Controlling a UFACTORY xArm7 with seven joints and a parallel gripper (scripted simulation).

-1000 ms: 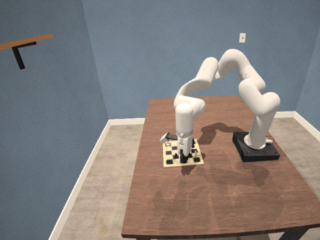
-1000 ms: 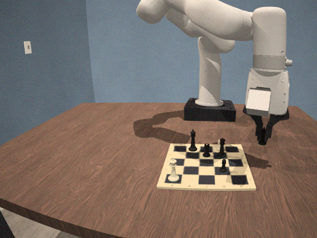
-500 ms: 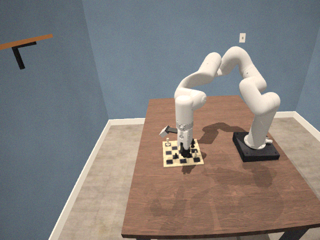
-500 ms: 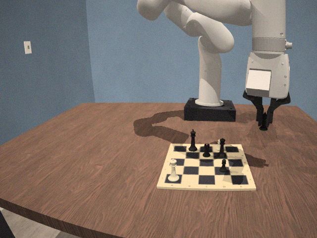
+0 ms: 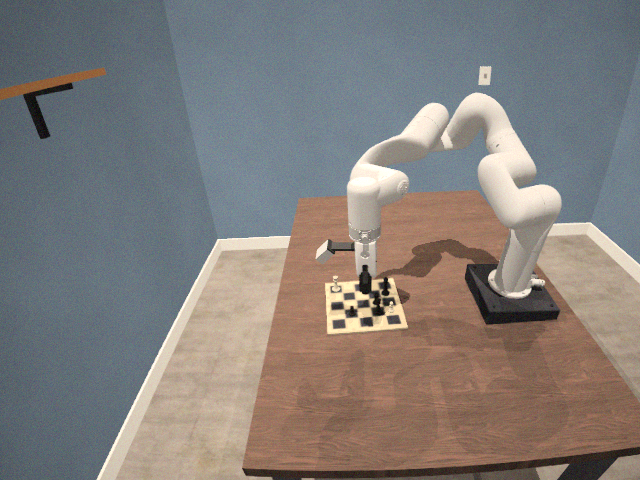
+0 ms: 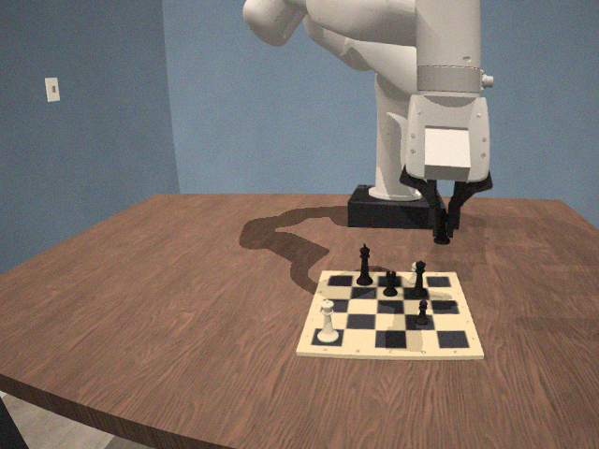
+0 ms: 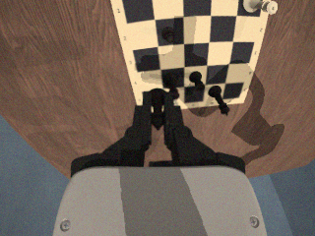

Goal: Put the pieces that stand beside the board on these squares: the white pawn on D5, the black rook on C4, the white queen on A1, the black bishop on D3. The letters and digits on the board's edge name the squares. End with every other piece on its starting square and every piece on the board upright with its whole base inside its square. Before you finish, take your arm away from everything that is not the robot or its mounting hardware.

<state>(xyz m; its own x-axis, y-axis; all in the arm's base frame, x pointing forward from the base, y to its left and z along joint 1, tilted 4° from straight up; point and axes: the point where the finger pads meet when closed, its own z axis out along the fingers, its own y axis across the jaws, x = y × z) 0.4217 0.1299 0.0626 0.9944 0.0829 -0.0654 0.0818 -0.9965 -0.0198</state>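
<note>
Right now the black pawn is 4 cm ahead of my hand, 2 cm to the right of it and 11 cm below it. Round my hand: white queen (10 cm ahead, 12 cm to the right, 10 cm below); white pawn (7 cm behind, 4 cm to the right, 11 cm below); chessboard (1 cm ahead, 6 cm to the right, 13 cm below).
</note>
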